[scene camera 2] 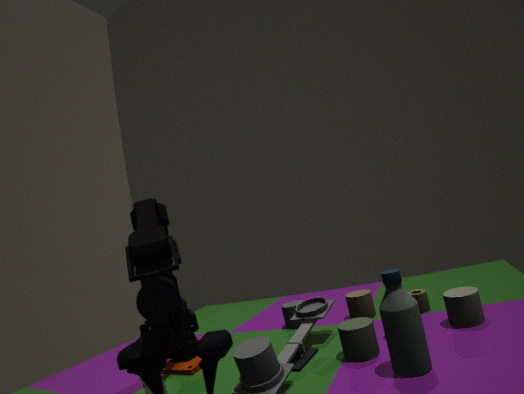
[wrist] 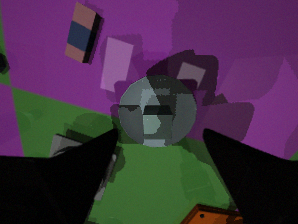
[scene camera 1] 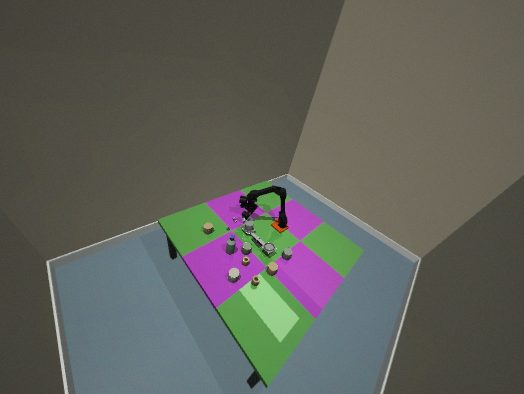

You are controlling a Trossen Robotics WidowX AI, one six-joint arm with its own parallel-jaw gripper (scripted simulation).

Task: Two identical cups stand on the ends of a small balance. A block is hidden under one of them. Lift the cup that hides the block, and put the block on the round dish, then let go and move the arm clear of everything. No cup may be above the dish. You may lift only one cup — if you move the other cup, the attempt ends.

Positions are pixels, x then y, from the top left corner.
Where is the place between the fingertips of my gripper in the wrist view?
159, 132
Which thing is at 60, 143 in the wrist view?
A small balance.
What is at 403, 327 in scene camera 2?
A blue-capped bottle.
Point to a pale round dish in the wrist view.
At 160, 89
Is my gripper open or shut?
Open.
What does my gripper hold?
Nothing.
